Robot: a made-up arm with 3 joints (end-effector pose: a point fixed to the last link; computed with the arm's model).
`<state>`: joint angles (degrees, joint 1 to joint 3).
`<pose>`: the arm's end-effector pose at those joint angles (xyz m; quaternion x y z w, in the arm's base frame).
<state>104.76 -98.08 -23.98</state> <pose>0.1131 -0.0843 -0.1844 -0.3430 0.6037 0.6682 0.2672</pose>
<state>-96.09 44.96 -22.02</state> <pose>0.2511 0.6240 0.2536 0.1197 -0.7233 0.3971 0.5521</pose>
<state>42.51 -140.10 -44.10</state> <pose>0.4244 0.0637 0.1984 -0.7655 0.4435 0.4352 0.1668</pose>
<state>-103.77 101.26 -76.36</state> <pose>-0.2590 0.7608 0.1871 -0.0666 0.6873 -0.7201 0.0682</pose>
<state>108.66 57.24 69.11</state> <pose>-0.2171 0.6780 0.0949 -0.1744 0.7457 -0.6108 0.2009</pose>
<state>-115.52 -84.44 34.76</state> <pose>-0.1375 -0.1005 0.0663 -0.1550 -0.7049 -0.6604 0.2073</pose>
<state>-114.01 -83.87 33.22</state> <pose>-0.1341 -0.1010 0.0746 -0.1704 -0.7019 -0.6529 0.2280</pose>
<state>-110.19 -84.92 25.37</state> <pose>-0.1444 -0.1001 0.0960 -0.2440 -0.6751 -0.6328 0.2903</pose>
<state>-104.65 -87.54 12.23</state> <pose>-0.1591 -0.0971 0.1318 -0.3595 -0.6133 -0.5914 0.3805</pose>
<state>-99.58 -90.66 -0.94</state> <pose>-0.1666 -0.0932 0.1677 -0.4635 -0.5331 -0.5394 0.4583</pose>
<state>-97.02 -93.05 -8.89</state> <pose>-0.1708 -0.0901 0.1873 -0.5192 -0.4766 -0.5066 0.4966</pose>
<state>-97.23 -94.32 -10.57</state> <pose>-0.1790 -0.0883 0.1883 -0.5297 -0.4633 -0.5064 0.4983</pose>
